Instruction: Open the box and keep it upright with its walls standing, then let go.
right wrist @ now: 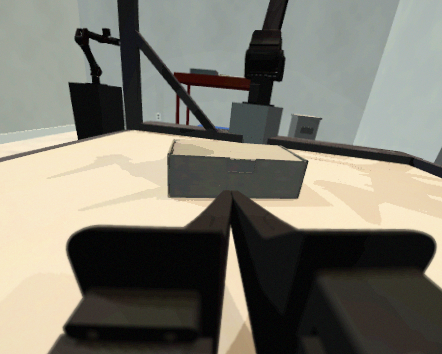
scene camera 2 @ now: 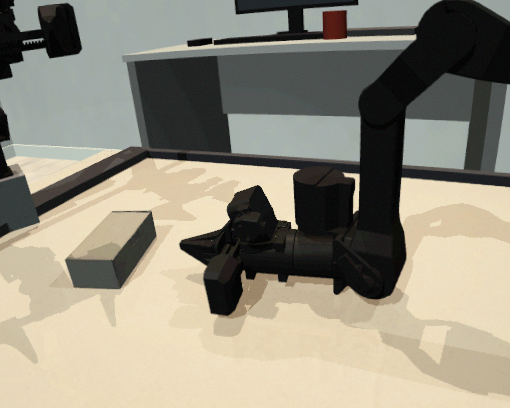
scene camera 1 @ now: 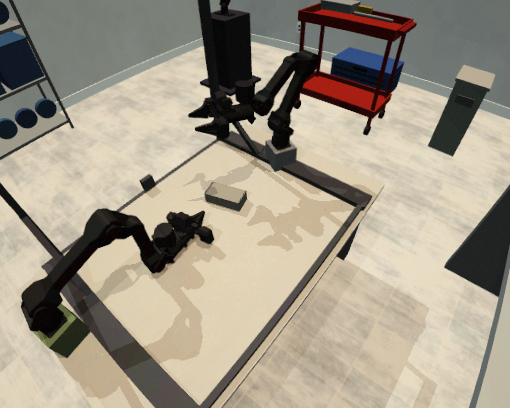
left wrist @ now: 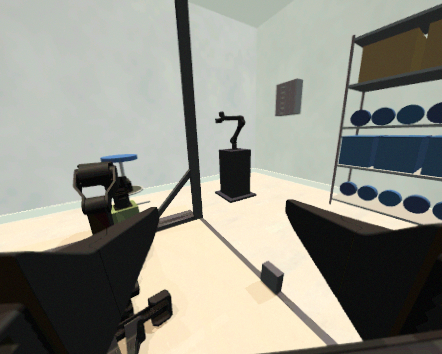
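Where they show: left gripper, fingertip midpoint: [scene camera 2: 4, 32] [scene camera 1: 191, 122] [left wrist: 223, 209]; right gripper, fingertip midpoint: [right wrist: 230, 197] [scene camera 2: 180, 244] [scene camera 1: 204, 211]; left arm's base at its link origin: [right wrist: 258, 104] [scene camera 1: 281, 144]; right arm's base at its link origin: [scene camera 1: 52, 322] [left wrist: 122, 205].
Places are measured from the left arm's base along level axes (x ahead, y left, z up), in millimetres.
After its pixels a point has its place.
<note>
A grey-green box [scene camera 1: 226, 193] @(y 130, x 291, z -52 mm) [scene camera 2: 111, 239] @(y 114, x 311, z -52 mm) [right wrist: 200, 177] @(y 117, x 347, z -73 mm) lies upright on the table with its flat lid closed. A tab outline shows at the upper middle of its front wall in the right wrist view. My right gripper [scene camera 1: 203, 213] @(y 182, x 395, z -52 mm) [scene camera 2: 183, 245] @(y 182, x 395, z -52 mm) [right wrist: 230, 197] @(y 182, x 395, z -52 mm) is shut and empty, low over the table. Its tips point at the tabbed front wall, with a gap between them and the box. My left gripper [scene camera 1: 193, 122] @(y 48, x 356, z 232 mm) [left wrist: 223, 209] @(y 48, x 356, z 232 mm) is open and empty, high above the table's far corner, away from the box. Part of it shows at the upper left in scene camera 2.
A dark frame [scene camera 1: 327, 181] @(y 209, x -110, z -77 mm) edges the table, with an upright post [scene camera 1: 209, 55] @(y -265, x 193, z 318 mm) [left wrist: 189, 100] @(y 130, x 929, z 406 mm) beside the left arm. A small dark block [scene camera 1: 147, 182] @(y -66, x 567, z -54 mm) [left wrist: 272, 277] @(y -74, x 552, z -52 mm) sits at the table's side edge. A red cart [scene camera 1: 345, 94] stands beyond the table.
</note>
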